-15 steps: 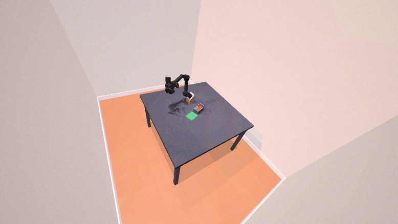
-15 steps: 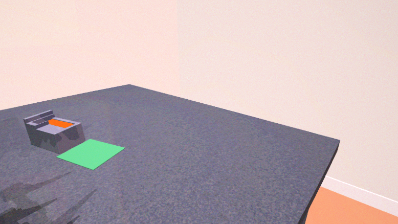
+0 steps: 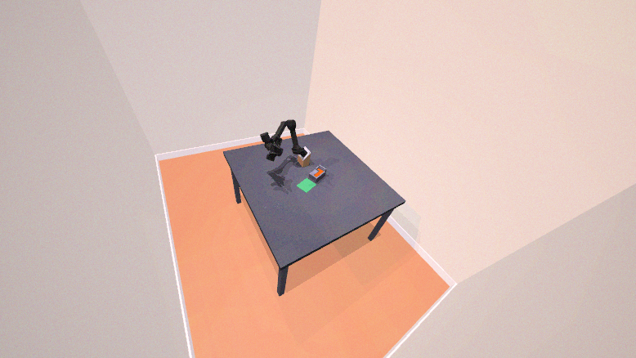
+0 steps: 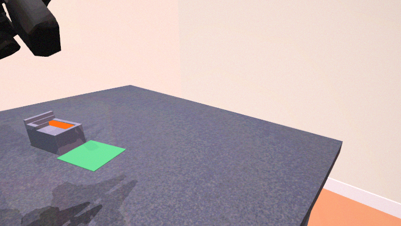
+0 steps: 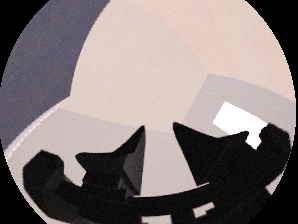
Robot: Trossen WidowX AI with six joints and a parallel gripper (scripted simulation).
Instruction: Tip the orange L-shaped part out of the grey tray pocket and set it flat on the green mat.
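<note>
Now: the orange L-shaped part 10 mm behind my gripper tip, 420 mm to the left of it and 360 mm below it. Also, from my gripper tip: green mat: 50 mm ahead, 260 mm to the left, 430 mm below.
</note>
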